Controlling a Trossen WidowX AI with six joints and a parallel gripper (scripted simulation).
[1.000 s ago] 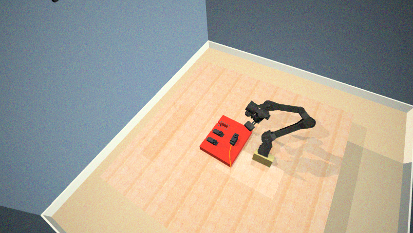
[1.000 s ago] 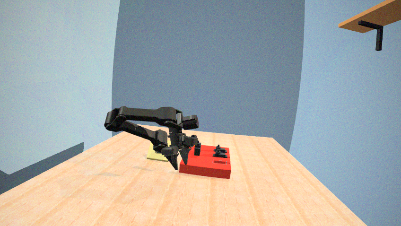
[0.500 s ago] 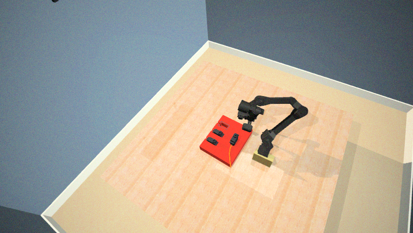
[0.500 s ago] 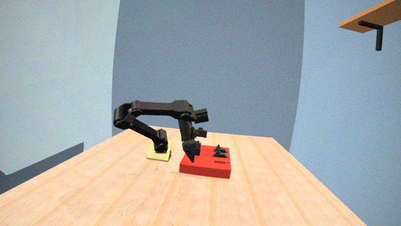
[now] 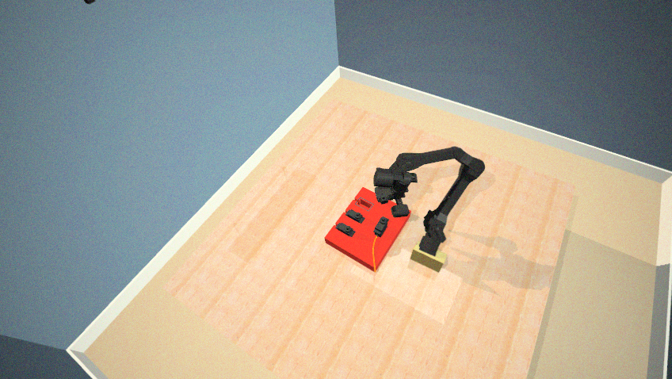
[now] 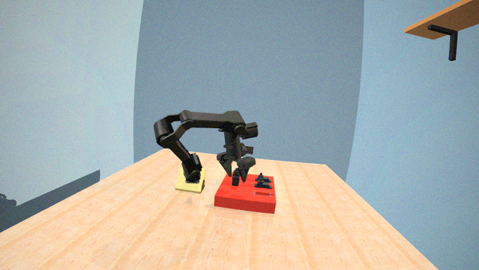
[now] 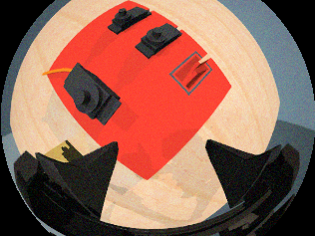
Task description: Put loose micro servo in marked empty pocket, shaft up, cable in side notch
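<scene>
My gripper tip is now 1 cm short of the red deck, 10 cm to the right of it and 8 cm above it.
</scene>
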